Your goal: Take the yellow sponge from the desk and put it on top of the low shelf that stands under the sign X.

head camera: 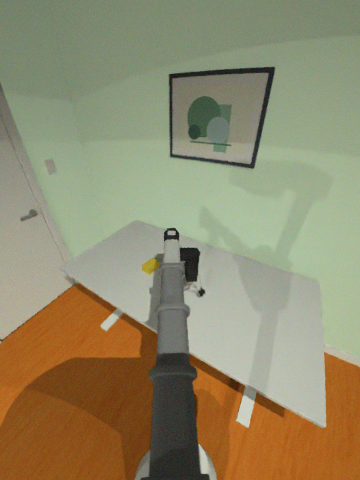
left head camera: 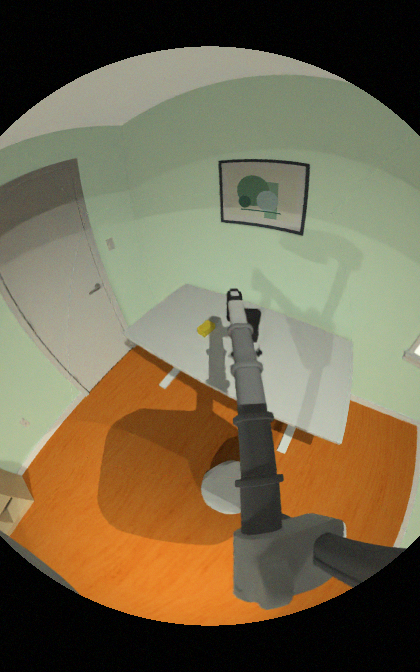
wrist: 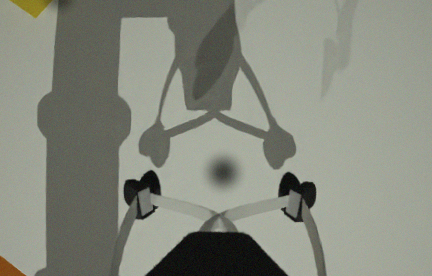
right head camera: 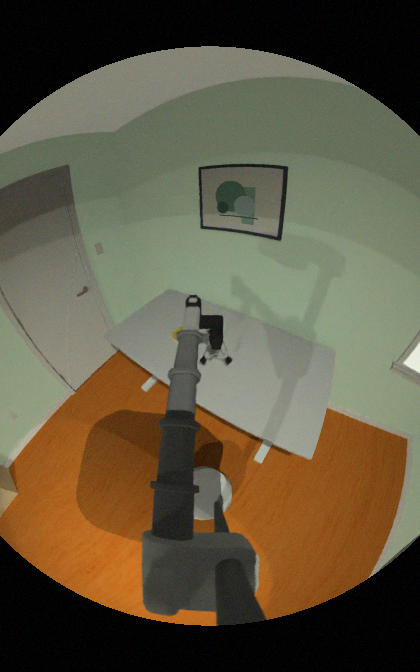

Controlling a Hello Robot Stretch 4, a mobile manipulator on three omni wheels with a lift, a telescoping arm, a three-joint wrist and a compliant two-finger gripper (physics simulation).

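Pixels of known places: gripper, fingertip midpoint: [head camera: 189,295] [wrist: 219,187]; robot's base, origin of the base link: [left head camera: 229,486].
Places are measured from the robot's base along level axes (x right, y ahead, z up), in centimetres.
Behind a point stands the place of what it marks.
Note:
The yellow sponge [head camera: 150,266] {x -13.6, y 92.2, z 73.8 cm} [left head camera: 205,328] {x -13.5, y 92.2, z 73.8 cm} [right head camera: 176,333] lies on the left part of the grey-white desk [head camera: 295,320] {x 62.6, y 54.4, z 69.3 cm} [left head camera: 325,385] {x 53.2, y 48.0, z 69.3 cm} [right head camera: 300,400]. The arm hides part of it in the right head camera view. In the wrist view, a corner of the sponge [wrist: 34,6] {x -13.8, y 90.2, z 70.7 cm} shows at the top left edge. My gripper [wrist: 219,187] {x 8.8, y 69.6, z 73.9 cm} [right head camera: 216,360] is open with nothing between its fingers. It points down above the desk, to the right of the sponge and nearer the desk's front edge. The low shelf and the sign X do not show.
A framed picture [head camera: 217,117] {x 25.5, y 123.4, z 153.0 cm} [left head camera: 262,197] {x 24.0, y 124.2, z 148.4 cm} hangs on the green wall behind the desk. A door [left head camera: 55,280] {x -129.8, y 111.8, z 115.8 cm} [right head camera: 47,280] is at the left. A light wooden piece [left head camera: 15,505] stands at the lower left. The telescoping arm [head camera: 173,320] {x 0.3, y 31.5, z 115.6 cm} reaches over the desk's front edge.

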